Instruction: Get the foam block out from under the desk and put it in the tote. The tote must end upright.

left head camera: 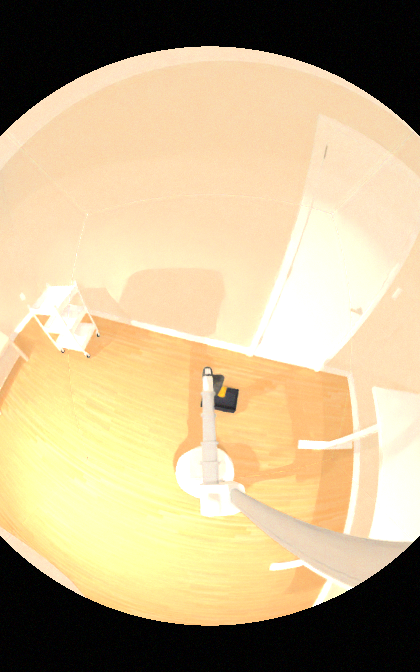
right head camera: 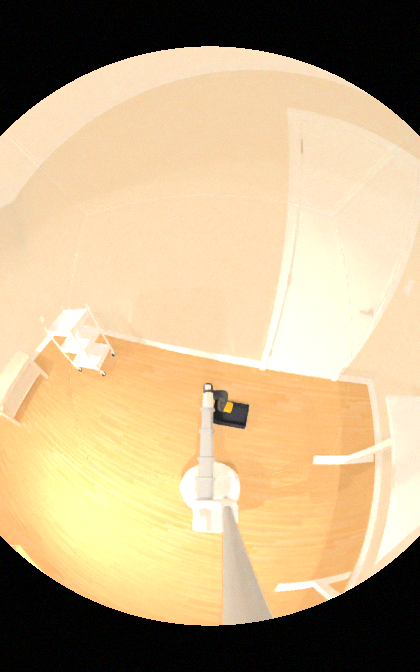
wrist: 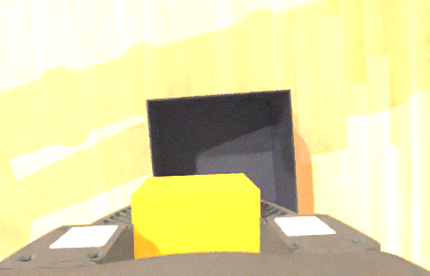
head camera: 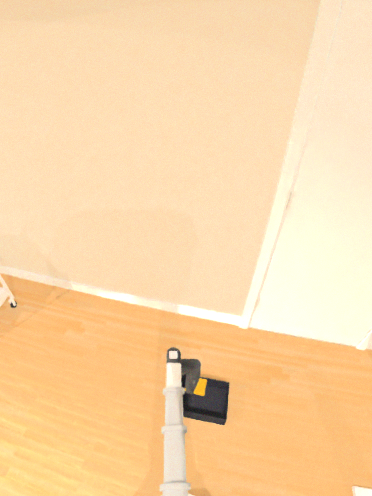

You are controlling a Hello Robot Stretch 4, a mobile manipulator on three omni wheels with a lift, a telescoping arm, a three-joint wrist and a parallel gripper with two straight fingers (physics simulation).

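Frame: origin at the robot's base, x back, y right, z up, level; metres.
Where they show: gripper, fingertip midpoint: [wrist: 197, 215].
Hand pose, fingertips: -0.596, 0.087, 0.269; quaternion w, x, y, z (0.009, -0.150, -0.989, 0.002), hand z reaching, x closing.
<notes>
After its pixels a point has its place, as x, y, z.
The yellow foam block [head camera: 200, 387] @(-0.572, 0.124, 0.313) [left head camera: 222, 391] [right head camera: 227, 406] @(-0.578, 0.121, 0.313) [wrist: 196, 215] @(-0.600, 0.072, 0.314) is held between the two fingers of my gripper [wrist: 197, 215] @(-0.596, 0.087, 0.269), which is shut on it. In the head camera views the block shows beside the dark gripper body, over the left part of the tote. The black tote [head camera: 212, 400] @(-0.627, 0.221, -0.025) [left head camera: 229, 401] [right head camera: 239, 414] @(-0.631, 0.238, -0.025) [wrist: 235, 165] @(-0.662, 0.120, -0.025) stands upright on the floor with its open top facing up. In the wrist view the block covers the near part of the tote, and the tote's inside shows beyond it. The exact height of the block above the tote is hard to tell.
My extended arm [head camera: 174, 440] @(-0.297, 0.000, 0.606) [left head camera: 209, 435] [right head camera: 206, 440] @(-0.275, 0.003, 0.606) passes by the tote's left side. A white desk [left head camera: 400, 460] [right head camera: 407, 450] @(0.023, 0.873, 0.922) stands at the right. A white cart [left head camera: 74, 341] [right head camera: 92, 359] @(-1.139, -1.417, 0.104) stands at the back left. A wall and a white door [head camera: 320, 270] @(-1.032, 0.808, 0.611) lie beyond the tote.
</notes>
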